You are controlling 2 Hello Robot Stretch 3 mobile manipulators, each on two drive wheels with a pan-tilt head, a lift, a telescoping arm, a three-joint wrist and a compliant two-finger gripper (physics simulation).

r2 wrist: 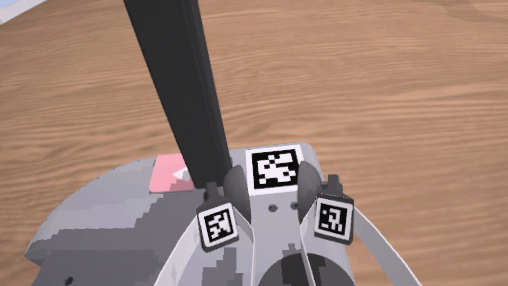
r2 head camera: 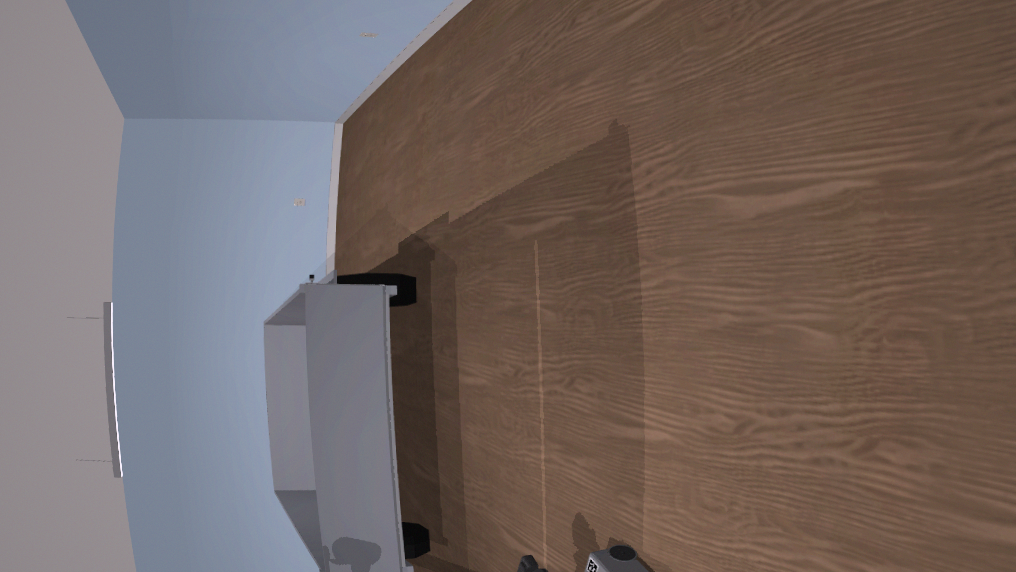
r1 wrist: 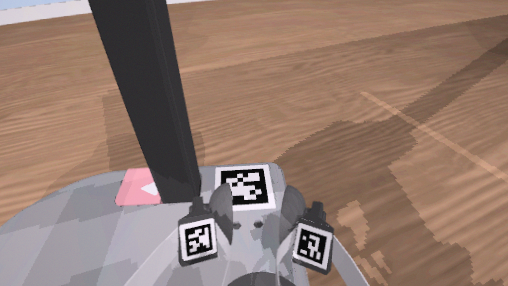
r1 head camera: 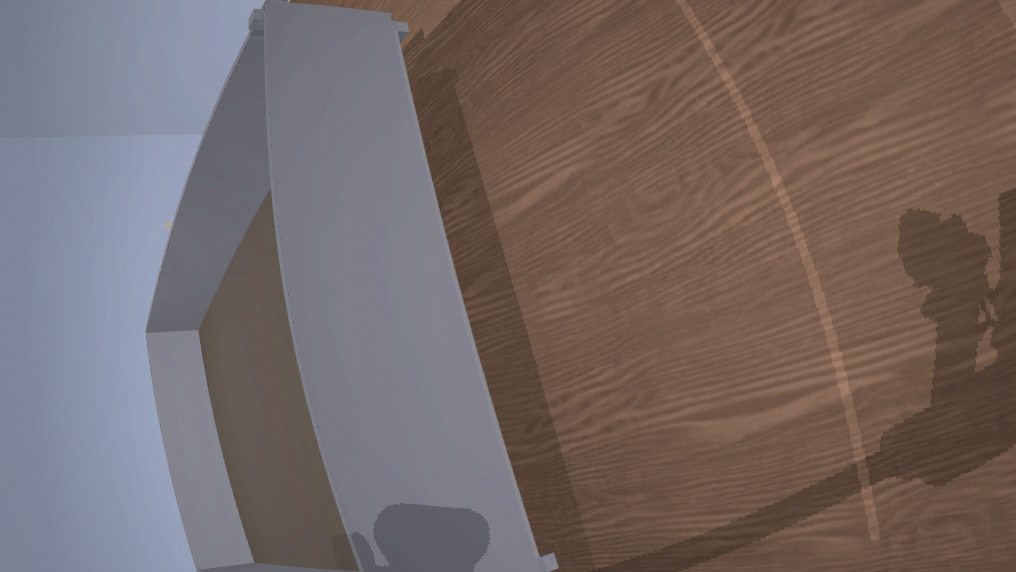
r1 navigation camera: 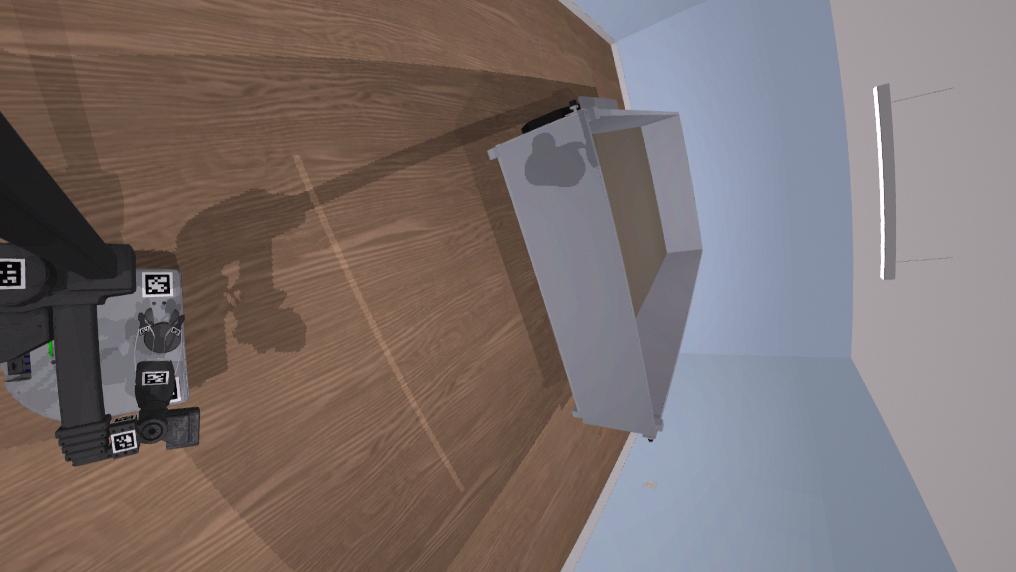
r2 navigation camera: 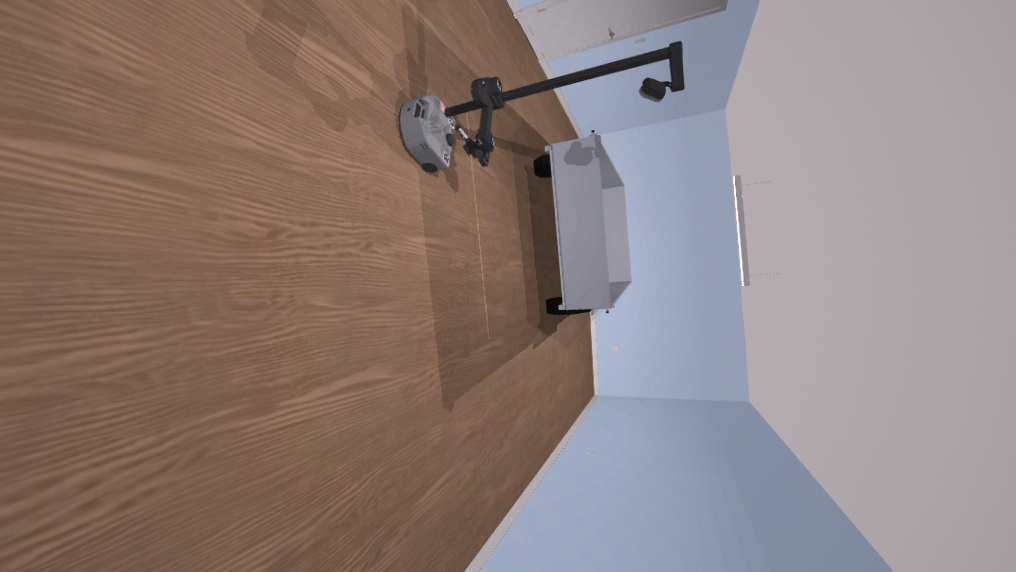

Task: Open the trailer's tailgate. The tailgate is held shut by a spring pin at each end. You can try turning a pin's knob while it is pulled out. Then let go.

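Observation:
The grey open-topped trailer (r1 head camera: pixel 227 184) (r1 navigation camera: pixel 671 191) (r2 head camera: pixel 290 405) (r2 navigation camera: pixel 616 234) has its long tailgate (r1 head camera: pixel 355 248) (r1 navigation camera: pixel 568 262) (r2 head camera: pixel 348 397) (r2 navigation camera: pixel 579 227) upright and shut on the near side. One small black pin knob (r1 navigation camera: pixel 649 439) (r2 head camera: pixel 311 277) (r2 navigation camera: pixel 607 311) sticks out at one upper end; the other knob (r1 navigation camera: pixel 574 106) (r2 navigation camera: pixel 593 132) is at the opposite end. My r1 gripper (r1 navigation camera: pixel 161 316) (r1 wrist: pixel 256 212) is open and empty, over its own base and apart from the trailer. My r2 gripper (r2 wrist: pixel 273 192) is open and empty over its own base. The knobs' turn is too small to tell.
The r1 robot (r2 navigation camera: pixel 426 135) stands in front of the tailgate, nearer one end; part of its base (r2 head camera: pixel 615 561) shows at the r2 head view's edge. Black trailer wheels (r2 head camera: pixel 376 287) (r2 navigation camera: pixel 542 166) stand at both ends. Blue walls (r2 navigation camera: pixel 668 270) lie behind, with a door (r2 navigation camera: pixel 611 17).

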